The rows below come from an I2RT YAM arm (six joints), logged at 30 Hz.
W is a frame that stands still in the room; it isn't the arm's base.
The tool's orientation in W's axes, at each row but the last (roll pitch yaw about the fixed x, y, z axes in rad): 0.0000, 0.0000, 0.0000; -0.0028, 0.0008, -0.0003; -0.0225, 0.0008, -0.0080; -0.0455, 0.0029, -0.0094
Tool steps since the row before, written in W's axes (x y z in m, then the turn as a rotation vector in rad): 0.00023, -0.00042, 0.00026, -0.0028, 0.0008, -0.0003; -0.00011, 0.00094, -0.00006, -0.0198, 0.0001, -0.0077; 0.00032, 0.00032, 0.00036, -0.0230, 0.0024, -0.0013; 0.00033, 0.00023, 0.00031, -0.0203, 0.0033, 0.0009
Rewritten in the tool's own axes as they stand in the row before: 0.00023, -0.00042, 0.00026, -0.0028, 0.0008, -0.0003; -0.00011, 0.00094, -0.00006, -0.0198, 0.0001, -0.0077; 0.00032, 0.00031, 0.00037, -0.0230, 0.0022, -0.0013; 0.00033, 0.00022, 0.00032, -0.0203, 0.0031, 0.0010
